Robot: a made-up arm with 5 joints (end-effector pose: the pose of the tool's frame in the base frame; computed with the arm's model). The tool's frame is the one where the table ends.
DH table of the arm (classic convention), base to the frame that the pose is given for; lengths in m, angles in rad. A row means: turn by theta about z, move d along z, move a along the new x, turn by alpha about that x. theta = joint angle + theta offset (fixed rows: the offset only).
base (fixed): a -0.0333; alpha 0; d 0; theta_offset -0.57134
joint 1: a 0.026; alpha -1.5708; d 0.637; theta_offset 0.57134
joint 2: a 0.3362; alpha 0; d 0; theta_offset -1.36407
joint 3: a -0.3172; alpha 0; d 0; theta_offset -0.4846
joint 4: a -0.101; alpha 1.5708; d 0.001; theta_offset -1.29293
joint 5: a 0.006; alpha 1.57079; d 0.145; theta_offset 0
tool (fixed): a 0; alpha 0; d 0.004; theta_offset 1.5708
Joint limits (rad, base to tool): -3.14..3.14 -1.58..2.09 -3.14..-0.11 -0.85..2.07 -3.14..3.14
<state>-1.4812 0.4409 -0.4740 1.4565 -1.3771</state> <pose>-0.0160 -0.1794 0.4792 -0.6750 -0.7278 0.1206 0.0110</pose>
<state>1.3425 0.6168 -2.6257 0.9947 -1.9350</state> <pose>0.1316 0.6909 1.0878 -0.3044 0.1033 0.6271 0.7095</pose>
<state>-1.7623 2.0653 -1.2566 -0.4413 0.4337</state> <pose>-0.0582 -0.1369 -0.0225 -0.6459 0.0856 0.6771 0.3420</pose>
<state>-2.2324 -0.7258 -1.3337 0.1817 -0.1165</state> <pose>-0.1520 -0.1352 1.2838 0.1858 -0.6404 -0.6187 0.4155</pose>
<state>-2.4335 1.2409 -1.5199 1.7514 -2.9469</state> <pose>-0.3245 -0.2408 0.2876 0.7129 0.2968 0.1843 0.6081</pose>
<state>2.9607 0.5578 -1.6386 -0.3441 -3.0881</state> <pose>-0.7448 0.1444 0.8978 -0.1147 -0.6785 0.7254 0.0154</pose>
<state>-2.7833 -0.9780 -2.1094 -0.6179 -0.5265</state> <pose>0.3811 0.1770 1.2577 -0.7041 -0.3721 -0.3337 0.5044</pose>
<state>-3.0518 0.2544 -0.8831 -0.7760 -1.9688</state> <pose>-0.6120 -0.0316 0.8241 0.0724 0.2005 -0.9752 0.0602</pose>
